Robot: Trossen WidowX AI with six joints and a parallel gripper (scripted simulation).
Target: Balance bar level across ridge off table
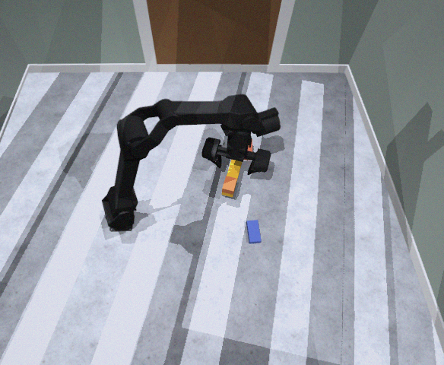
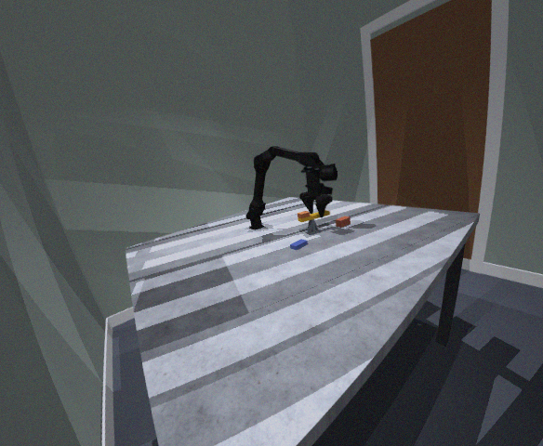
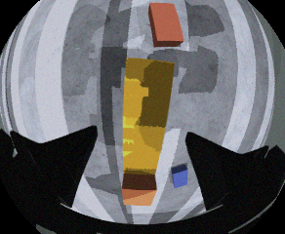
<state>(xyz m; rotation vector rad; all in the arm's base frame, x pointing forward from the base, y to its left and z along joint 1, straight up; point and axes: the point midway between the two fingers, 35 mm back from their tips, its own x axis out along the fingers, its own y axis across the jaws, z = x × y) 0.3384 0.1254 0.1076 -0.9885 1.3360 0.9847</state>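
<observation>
My gripper tip is now 40 mm to the left of the bar, 10 mm below it and 10 mm past it. The rest, counted from my gripper tip: red-brown block (120 mm to the left, 60 mm below, 60 mm ahead); blue block (170 mm to the right, 60 mm below, 50 mm ahead).
</observation>
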